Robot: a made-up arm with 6 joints.
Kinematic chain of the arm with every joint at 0, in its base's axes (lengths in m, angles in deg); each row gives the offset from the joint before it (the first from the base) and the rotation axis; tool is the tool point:
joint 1: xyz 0 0 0.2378 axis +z
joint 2: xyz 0 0.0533 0 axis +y
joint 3: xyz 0 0 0.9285 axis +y
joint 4: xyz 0 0 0.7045 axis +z
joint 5: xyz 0 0 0 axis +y
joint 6: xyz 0 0 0.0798 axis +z
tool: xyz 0 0 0
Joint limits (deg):
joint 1: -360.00..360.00
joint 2: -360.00..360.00
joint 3: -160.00..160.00
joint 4: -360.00..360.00
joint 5: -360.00..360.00
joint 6: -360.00..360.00
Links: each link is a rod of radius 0.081 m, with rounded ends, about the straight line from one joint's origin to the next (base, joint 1, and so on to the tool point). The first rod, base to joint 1, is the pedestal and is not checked.
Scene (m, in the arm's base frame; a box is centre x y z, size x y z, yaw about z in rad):
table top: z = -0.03
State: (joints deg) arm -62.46 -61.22 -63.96 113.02 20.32 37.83
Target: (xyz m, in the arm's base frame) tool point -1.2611 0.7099 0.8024
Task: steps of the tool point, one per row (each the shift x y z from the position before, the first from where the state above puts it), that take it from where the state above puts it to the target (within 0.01 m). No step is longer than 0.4 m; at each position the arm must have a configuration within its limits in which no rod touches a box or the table.
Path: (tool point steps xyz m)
1: -0.2801 -0.1326 0.1867
2: -0.2286 -0.2093 0.1932
3: -0.1544 -0.2655 0.1955

